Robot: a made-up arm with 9 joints.
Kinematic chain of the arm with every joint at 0, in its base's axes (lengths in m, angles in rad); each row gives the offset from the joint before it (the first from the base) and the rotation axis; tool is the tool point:
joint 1: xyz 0 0 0.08 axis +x
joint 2: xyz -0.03 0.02 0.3 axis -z
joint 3: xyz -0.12 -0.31 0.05 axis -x
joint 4: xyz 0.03 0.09 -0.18 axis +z
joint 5: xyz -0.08 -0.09 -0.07 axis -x
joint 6: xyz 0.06 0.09 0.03 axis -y
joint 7: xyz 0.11 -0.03 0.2 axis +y
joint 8: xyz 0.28 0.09 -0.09 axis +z
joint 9: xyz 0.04 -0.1 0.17 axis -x
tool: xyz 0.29 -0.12 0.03
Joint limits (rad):
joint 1: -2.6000..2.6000
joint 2: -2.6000..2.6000
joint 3: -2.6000..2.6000
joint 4: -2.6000..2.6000
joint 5: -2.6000..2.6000
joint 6: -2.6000..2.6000
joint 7: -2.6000..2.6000
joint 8: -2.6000..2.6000
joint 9: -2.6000..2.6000
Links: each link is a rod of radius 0.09 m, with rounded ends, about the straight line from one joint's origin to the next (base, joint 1, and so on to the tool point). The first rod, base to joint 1, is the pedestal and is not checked.
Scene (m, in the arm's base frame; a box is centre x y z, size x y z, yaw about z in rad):
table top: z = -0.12
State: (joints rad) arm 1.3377 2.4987 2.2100 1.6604 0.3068 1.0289 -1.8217 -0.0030 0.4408
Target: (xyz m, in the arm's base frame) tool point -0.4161 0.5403 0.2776
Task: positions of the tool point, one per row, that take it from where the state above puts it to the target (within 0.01 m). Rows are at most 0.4 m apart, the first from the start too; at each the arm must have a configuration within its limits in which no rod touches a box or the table.
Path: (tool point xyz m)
1: 0.1879 -0.6087 0.1107
2: 0.2546 -0.2570 0.0682
3: 0.1623 0.1037 0.0850
4: -0.0785 0.3915 0.1568
5: -0.4161 0.5403 0.2776

